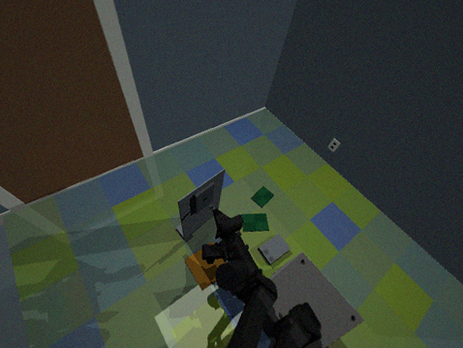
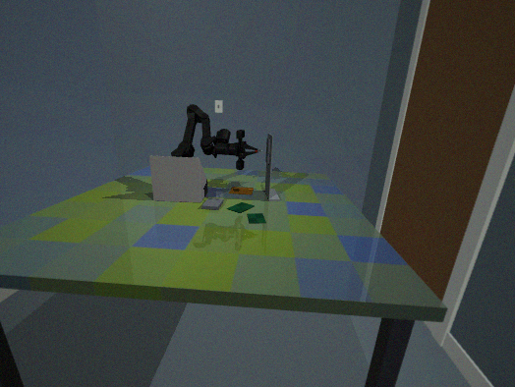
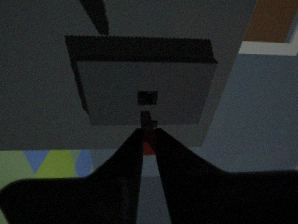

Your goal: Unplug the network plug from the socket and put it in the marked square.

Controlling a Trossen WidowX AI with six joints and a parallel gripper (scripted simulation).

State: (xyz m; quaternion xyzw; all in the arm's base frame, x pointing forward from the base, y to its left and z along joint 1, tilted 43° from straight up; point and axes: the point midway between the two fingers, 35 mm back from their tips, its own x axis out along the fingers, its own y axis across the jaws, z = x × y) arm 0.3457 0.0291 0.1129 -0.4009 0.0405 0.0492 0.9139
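My gripper tip is 9 cm past the orange patch, 6 cm to the right of it and 22 cm above it. Round my gripper tip: grey upright panel 6 cm ahead, 1 cm to the left, 9 cm below; then red plug right at my gripper tip; then grey plate 16 cm behind, 19 cm to the right, 22 cm below.
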